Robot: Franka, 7 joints.
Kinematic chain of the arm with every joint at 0, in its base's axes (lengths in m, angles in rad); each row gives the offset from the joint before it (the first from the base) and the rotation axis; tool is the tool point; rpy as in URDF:
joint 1: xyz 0 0 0.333 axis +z
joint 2: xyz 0 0 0 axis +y
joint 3: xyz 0 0 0.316 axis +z
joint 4: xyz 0.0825 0 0 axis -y
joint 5: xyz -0.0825 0 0.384 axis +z
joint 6: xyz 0 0 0 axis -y
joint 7: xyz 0.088 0 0 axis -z
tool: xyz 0 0 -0.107 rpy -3.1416 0 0
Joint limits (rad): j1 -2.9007..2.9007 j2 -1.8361..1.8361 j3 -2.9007..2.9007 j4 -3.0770..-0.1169 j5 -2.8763..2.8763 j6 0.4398..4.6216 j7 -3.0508..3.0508
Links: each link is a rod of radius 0.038 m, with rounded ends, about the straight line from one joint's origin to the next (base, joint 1, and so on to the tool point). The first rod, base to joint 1, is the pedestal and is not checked.
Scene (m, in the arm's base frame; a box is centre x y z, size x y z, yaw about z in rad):
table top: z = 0
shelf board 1: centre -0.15 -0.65 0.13 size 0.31 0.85 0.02 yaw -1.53
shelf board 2: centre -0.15 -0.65 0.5 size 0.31 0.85 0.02 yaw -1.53
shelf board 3: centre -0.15 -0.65 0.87 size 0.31 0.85 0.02 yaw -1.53
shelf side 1: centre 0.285 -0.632 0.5 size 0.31 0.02 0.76 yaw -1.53
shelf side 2: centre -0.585 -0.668 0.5 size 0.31 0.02 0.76 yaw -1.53
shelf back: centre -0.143 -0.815 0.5 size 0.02 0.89 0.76 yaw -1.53
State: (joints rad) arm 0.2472 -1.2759 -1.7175 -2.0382 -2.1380 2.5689 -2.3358
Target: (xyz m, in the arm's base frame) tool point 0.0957 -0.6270 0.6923
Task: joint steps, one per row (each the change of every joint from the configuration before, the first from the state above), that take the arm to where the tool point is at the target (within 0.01 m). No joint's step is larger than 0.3 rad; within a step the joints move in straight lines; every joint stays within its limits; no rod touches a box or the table.
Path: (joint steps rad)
1: -0.2040 -0.0066 0.0106 -0.2084 -0.0289 0.1082 0.0000
2: -0.2040 -0.0067 0.0107 -0.2083 -0.0290 0.1082 0.0000
3: -0.2039 -0.0066 0.0106 -0.2084 -0.0289 0.1082 0.0000
4: 0.1752 -0.0460 0.2716 0.1283 0.0075 0.0231 0.0000
5: 0.1751 -0.0459 0.2717 0.1283 0.0075 0.0231 0.0000
6: 0.1752 -0.0460 0.2716 0.1283 0.0075 0.0230 0.0000
7: 0.1335 0.1546 -0.1521 0.2475 0.0265 -0.1456 0.0000
8: 0.1334 0.1546 -0.1521 0.2476 0.0265 -0.1456 0.0000
9: 0.1334 0.1546 -0.1521 0.2476 0.0264 -0.1456 0.0000

